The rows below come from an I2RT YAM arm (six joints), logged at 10 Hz.
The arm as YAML. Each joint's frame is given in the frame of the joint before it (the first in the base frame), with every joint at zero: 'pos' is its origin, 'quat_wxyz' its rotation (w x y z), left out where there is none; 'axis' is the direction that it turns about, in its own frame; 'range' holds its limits. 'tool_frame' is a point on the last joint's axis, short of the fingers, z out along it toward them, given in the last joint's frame.
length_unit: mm
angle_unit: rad
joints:
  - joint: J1
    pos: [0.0, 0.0, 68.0]
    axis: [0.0, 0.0, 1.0]
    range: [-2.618, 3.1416]
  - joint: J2
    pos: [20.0, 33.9, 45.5]
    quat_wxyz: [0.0, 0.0, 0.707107, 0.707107]
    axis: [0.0, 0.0, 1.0]
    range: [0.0, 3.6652]
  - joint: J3
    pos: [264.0, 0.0, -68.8]
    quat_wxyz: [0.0, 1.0, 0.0, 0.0]
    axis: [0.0, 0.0, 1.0]
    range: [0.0, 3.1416]
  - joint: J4
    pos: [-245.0, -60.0, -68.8]
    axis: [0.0, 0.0, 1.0]
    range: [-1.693, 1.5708]
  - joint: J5
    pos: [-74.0, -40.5, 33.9]
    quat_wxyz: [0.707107, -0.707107, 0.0, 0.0]
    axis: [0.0, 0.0, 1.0]
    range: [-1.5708, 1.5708]
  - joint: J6
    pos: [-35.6, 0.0, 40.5]
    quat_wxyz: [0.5, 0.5, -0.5, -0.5]
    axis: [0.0, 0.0, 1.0]
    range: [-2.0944, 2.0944]
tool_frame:
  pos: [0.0, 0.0, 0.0]
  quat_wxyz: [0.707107, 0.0, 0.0, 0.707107]
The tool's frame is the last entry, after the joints.
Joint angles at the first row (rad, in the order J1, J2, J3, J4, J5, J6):
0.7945, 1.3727, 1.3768, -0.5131, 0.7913, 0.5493
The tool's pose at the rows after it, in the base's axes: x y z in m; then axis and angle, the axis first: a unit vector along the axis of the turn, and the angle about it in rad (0 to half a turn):
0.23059 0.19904 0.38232 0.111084 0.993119 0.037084 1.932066
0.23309 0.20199 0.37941 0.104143 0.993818 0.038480 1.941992
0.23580 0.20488 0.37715 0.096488 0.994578 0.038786 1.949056
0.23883 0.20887 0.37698 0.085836 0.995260 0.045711 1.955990
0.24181 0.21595 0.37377 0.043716 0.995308 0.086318 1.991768
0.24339 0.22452 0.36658 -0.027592 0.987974 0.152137 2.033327
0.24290 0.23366 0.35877 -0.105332 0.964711 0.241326 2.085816
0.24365 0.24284 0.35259 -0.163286 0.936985 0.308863 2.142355
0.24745 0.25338 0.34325 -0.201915 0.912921 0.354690 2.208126
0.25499 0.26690 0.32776 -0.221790 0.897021 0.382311 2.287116
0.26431 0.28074 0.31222 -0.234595 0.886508 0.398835 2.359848
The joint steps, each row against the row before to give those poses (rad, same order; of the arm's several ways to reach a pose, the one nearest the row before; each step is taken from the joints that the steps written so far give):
0.0001, 0.0152, 0.0046, 0.0010, -0.0092, -0.0020
-0.0001, 0.0130, 0.0021, 0.0030, -0.0120, -0.0022
-0.0006, 0.0133, 0.0040, 0.0048, -0.0106, -0.0070
0.0003, 0.0163, 0.0133, 0.0052, -0.0203, -0.0093
0.0001, 0.0149, 0.0006, 0.0248, -0.1019, -0.0253
-0.0001, 0.0042, -0.0326, 0.0726, -0.1630, -0.0556
-0.0003, -0.0002, -0.0453, 0.0935, -0.2074, -0.0426
-0.0001, 0.0153, -0.0201, 0.0625, -0.1692, -0.0209
0.0000, 0.0357, -0.0050, 0.0420, -0.1319, -0.0034
0.0017, 0.0614, 0.0072, 0.0285, -0.0980, 0.0145
0.0010, 0.0713, 0.0236, 0.0154, -0.0754, 0.0122

